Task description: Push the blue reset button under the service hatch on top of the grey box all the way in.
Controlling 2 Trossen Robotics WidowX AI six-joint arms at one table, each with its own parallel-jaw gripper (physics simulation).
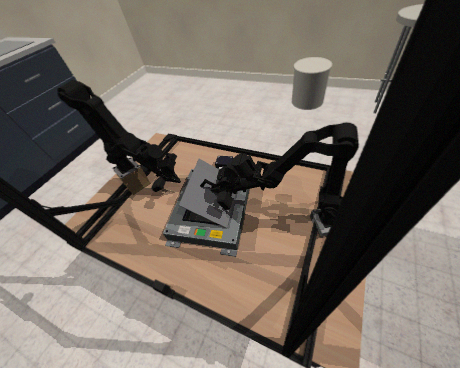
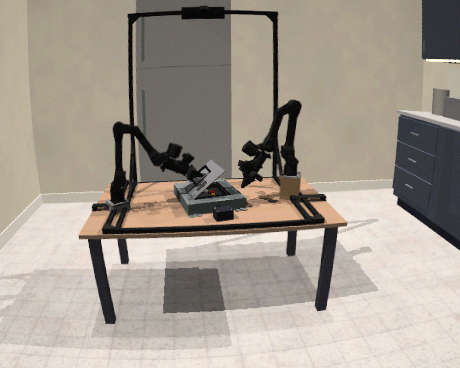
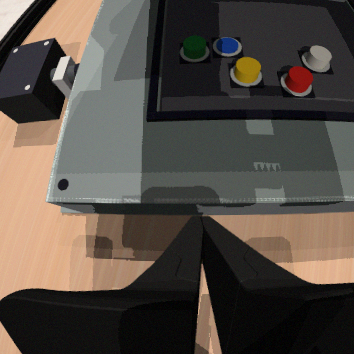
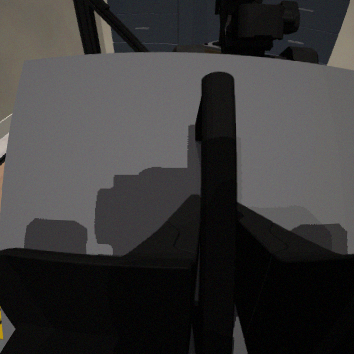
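Note:
The grey box lies on the table. Its hatch stands partly open, tilted over the recess. My right gripper is shut on the hatch's black handle. The blue button sits low, about level with its pale ring; the green button, yellow button, red button and white button stand up higher. My left gripper is shut and empty, outside the box's edge, apart from the buttons.
A dark block with a pale tab stands beside the box. A brown block is at the left arm's base. Black frame rails run along the table. Black posts rise from the frame.

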